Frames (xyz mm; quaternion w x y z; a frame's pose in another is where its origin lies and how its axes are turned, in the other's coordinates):
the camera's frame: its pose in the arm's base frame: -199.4 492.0 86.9 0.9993 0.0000 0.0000 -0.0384
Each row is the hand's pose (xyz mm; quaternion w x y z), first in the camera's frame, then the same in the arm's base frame.
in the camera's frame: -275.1 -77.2 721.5 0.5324 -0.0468 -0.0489 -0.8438
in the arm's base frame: -479.6 436.1 808.4 0.4996 -0.0486 -0.0471 -0.8636
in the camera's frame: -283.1 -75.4 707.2 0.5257 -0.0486 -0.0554 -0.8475
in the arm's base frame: -487.5 438.5 794.1 0.4928 -0.0507 -0.0535 -0.8670
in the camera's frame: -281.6 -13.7 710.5 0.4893 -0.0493 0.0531 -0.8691
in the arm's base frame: -481.2 500.0 797.4 0.4556 -0.0472 0.0550 -0.8872
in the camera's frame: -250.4 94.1 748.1 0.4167 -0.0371 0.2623 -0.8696
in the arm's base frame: -441.8 605.0 835.0 0.3830 -0.0270 0.2635 -0.8850
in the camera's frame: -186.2 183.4 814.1 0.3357 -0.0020 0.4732 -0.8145
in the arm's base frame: -371.0 689.1 901.0 0.3042 0.0162 0.4729 -0.8268
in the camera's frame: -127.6 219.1 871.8 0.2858 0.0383 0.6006 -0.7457
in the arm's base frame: -309.8 720.2 958.7 0.2570 0.0613 0.5987 -0.7561
